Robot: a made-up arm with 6 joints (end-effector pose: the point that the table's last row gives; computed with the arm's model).
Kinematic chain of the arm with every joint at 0, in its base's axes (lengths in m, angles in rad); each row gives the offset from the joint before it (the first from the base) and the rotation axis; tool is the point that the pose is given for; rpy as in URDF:
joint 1: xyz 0 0 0.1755 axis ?
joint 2: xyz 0 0 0 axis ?
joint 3: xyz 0.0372 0 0.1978 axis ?
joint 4: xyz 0.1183 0 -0.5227 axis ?
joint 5: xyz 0 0 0 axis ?
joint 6: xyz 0.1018 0 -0.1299 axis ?
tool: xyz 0 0 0 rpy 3.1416 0 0
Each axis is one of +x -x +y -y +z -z.
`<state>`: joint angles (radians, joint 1 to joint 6).
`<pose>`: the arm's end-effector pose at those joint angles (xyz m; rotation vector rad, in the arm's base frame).
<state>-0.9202 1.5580 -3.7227 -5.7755 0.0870 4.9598</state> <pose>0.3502 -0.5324 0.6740 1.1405 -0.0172 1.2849</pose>
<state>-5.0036 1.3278 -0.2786 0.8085 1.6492 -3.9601</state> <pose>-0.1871 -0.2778 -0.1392 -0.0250 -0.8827 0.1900</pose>
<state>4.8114 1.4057 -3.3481 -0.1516 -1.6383 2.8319</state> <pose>0.0677 -0.4942 0.5443 -0.4209 -0.3252 -1.7687</pose>
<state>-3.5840 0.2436 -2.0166 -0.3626 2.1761 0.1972</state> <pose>-0.5286 0.3151 0.4304 1.0262 2.4742 0.3894</pose>
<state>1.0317 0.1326 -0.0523 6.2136 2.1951 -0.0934</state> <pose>-0.0032 -0.0278 -0.1573 0.8597 0.5923 -1.9781</pose>
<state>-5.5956 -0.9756 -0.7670 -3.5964 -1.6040 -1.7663</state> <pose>0.2414 0.1264 0.3931 2.7507 -1.0593 0.6885</pose>
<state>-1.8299 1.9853 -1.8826 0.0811 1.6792 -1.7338</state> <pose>-0.0101 -0.0824 -0.5427 -1.3662 0.1281 -0.4166</pose>
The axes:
joint 1: +z
joint 2: +y
joint 3: +y
joint 4: -z
joint 5: +y
joint 6: -z

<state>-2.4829 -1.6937 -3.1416 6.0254 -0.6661 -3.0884</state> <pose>0.5984 0.4115 -0.1520 -2.6455 -1.0308 -1.2146</pose>
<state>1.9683 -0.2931 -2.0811 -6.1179 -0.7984 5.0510</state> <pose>-0.0340 0.1506 0.9591 -0.1475 0.0345 -2.2848</pose>
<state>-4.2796 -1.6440 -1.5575 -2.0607 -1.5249 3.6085</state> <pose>0.0100 -0.3044 0.6210 -0.3485 -1.4626 0.2899</pose>
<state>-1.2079 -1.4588 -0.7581 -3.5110 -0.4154 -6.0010</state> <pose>0.0565 -0.2968 0.5822 0.8771 1.1084 -1.1614</pose>
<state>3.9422 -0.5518 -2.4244 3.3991 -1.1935 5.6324</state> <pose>0.0007 -0.0572 0.8271 1.2059 1.3098 -2.1630</pose>
